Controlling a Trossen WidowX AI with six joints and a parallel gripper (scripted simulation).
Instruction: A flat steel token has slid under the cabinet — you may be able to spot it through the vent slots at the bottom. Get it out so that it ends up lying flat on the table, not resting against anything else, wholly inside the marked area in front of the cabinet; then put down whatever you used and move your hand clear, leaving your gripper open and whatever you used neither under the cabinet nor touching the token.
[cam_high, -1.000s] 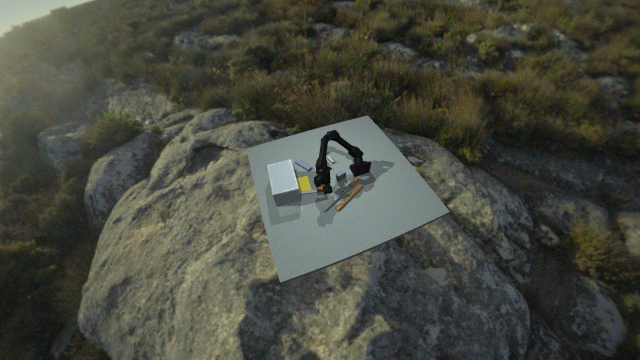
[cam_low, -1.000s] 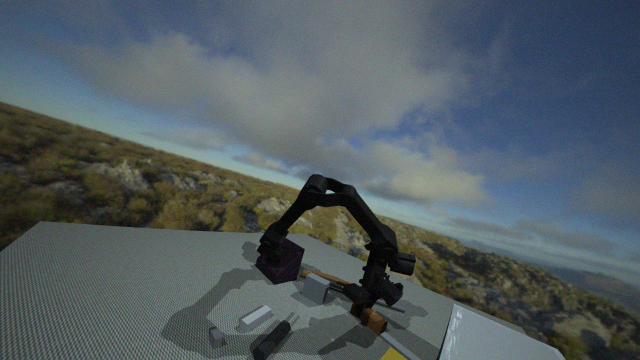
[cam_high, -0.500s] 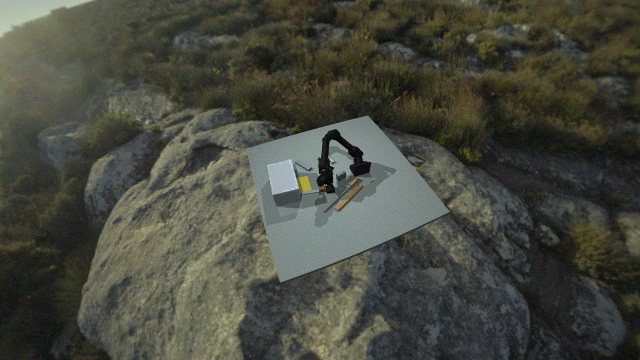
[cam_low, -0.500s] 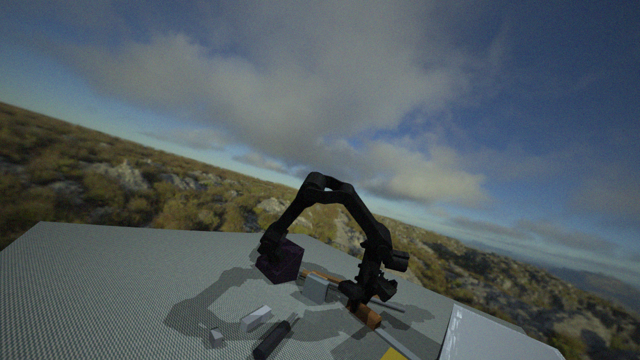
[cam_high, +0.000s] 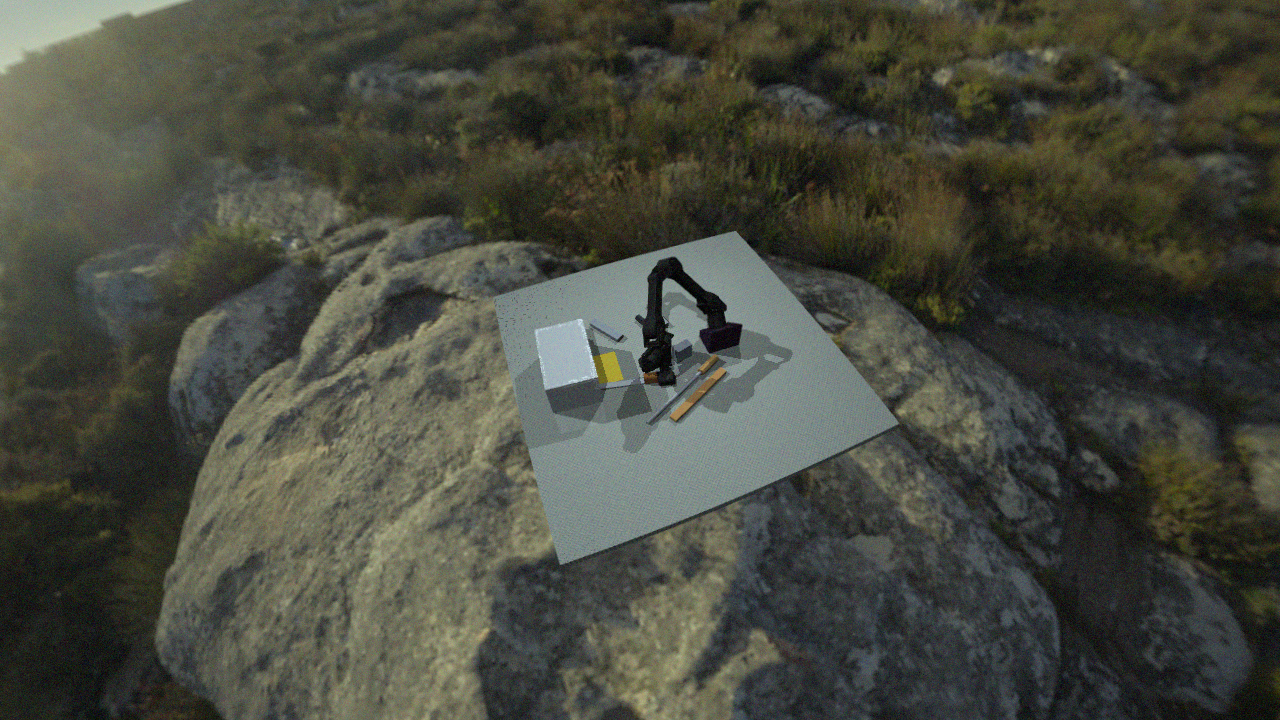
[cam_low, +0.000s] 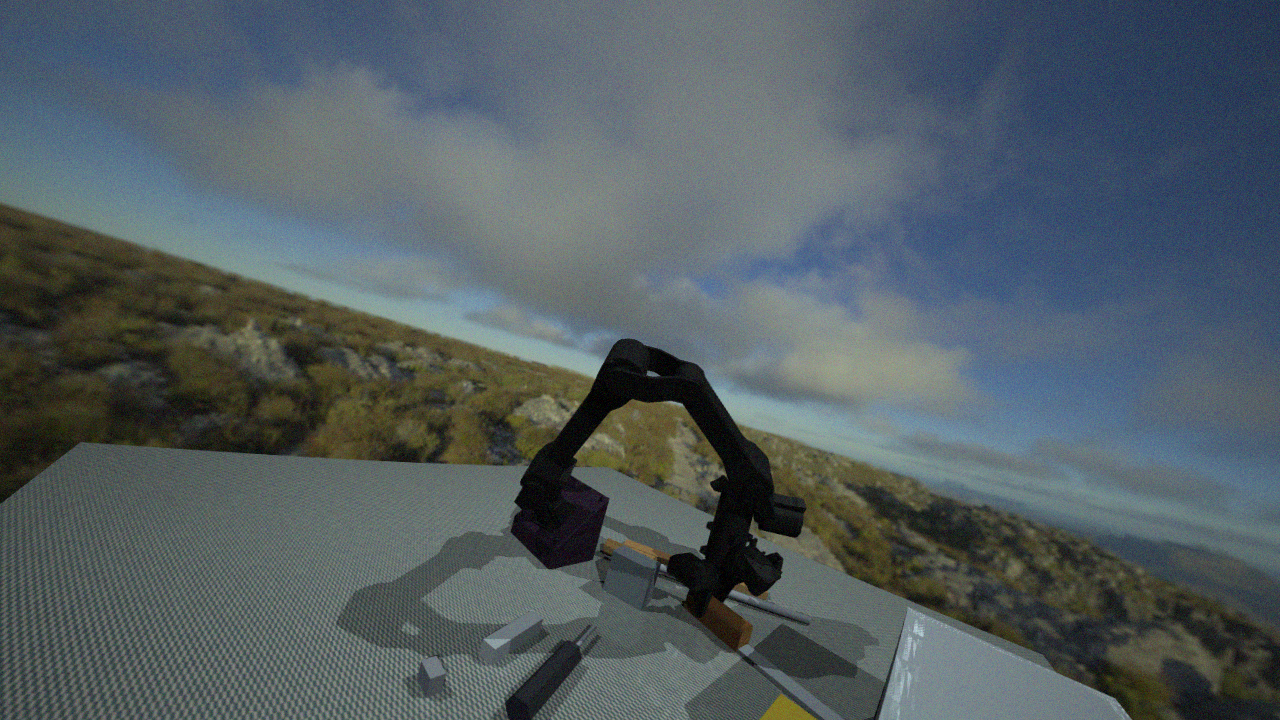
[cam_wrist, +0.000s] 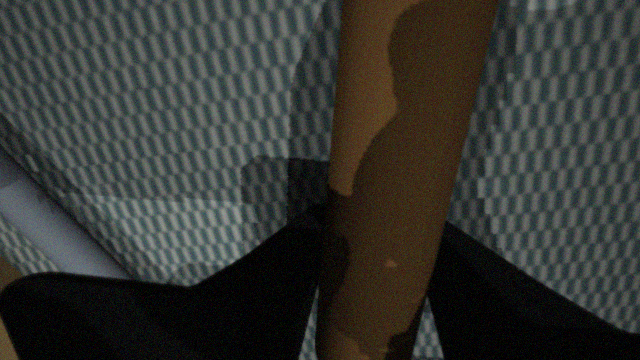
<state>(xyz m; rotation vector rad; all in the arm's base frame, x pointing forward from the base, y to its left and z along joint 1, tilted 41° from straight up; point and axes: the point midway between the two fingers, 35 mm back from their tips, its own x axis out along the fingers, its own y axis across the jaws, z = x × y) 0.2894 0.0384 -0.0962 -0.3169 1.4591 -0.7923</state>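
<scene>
My gripper tip is now 13 cm to the right of the wooden stick and 9 cm past it. Also, from my gripper tip: grey bar 28 cm to the right, 13 cm behind; then grey block 11 cm behind, 7 cm to the right, 3 cm above; then small grey cube 38 cm to the right, 12 cm behind.
</scene>
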